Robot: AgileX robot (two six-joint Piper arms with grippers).
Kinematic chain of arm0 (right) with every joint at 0, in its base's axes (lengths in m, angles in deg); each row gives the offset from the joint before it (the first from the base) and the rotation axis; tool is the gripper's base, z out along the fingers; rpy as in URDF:
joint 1: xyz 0 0 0.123 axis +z
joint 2: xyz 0 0 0 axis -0.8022 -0.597 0
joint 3: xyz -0.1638 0.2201 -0.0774 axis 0.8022 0.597 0
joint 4: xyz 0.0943 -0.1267 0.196 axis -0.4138 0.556 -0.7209
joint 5: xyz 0 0 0 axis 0.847 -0.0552 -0.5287
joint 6: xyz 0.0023 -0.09 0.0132 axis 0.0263 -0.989 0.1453
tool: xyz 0 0 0 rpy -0.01 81.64 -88.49
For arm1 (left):
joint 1: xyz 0 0 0.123 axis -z
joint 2: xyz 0 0 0 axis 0.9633 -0.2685 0
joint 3: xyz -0.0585 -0.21 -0.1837 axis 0.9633 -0.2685 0
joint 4: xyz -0.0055 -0.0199 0.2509 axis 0.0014 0.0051 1
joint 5: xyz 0 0 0 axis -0.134 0.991 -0.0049
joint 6: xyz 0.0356 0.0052 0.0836 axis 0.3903 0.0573 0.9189
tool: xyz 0 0 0 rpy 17.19 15.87 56.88
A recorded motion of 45 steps. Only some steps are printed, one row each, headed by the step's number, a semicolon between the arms.
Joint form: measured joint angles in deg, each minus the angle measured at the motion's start. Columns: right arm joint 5, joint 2, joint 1, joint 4, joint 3, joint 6; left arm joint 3, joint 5, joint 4, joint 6, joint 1, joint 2.
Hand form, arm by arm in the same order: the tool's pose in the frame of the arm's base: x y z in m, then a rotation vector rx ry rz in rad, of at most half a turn. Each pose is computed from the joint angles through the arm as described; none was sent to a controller.
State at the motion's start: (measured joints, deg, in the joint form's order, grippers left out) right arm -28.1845 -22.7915 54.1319 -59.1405 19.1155 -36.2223; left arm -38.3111 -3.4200 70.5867 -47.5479 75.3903 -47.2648
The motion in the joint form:
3: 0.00 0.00 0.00 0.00 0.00 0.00; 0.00 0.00 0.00 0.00 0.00 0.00
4: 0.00 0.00 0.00 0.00 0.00 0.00; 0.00 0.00 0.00 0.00 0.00 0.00
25: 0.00 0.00 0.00 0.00 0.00 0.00; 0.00 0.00 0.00 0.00 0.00 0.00
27: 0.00 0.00 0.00 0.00 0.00 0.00; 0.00 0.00 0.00 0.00 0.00 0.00
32: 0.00 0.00 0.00 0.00 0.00 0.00; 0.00 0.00 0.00 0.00 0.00 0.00
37: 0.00 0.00 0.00 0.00 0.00 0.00; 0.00 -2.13 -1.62 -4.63 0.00 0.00
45: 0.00 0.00 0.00 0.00 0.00 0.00; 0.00 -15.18 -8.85 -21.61 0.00 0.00
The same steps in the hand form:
3: 0.0529 0.0058 0.1738 0.0274 1.8445 0.1217; 0.0534 0.0011 0.1740 0.0464 1.8414 0.0447
4: 0.0529 0.0058 0.1738 0.0274 1.8445 0.1217; 0.0534 0.0011 0.1740 0.0464 1.8414 0.0447
25: 0.0529 0.0058 0.1738 0.0274 1.8445 0.1217; 0.0534 0.0011 0.1740 0.0464 1.8414 0.0447
27: 0.0529 0.0058 0.1738 0.0274 1.8445 0.1217; 0.0534 0.0011 0.1740 0.0464 1.8414 0.0447
32: 0.0529 0.0058 0.1738 0.0274 1.8445 0.1217; 0.0534 0.0011 0.1740 0.0464 1.8414 0.0447
37: 0.0529 0.0058 0.1738 0.0274 1.8445 0.1217; 0.0542 0.0001 0.1772 -0.0440 1.8048 -0.0413
45: 0.0529 0.0058 0.1738 0.0274 1.8445 0.1217; 0.0567 -0.0017 0.1977 -0.3573 1.5502 -0.3912

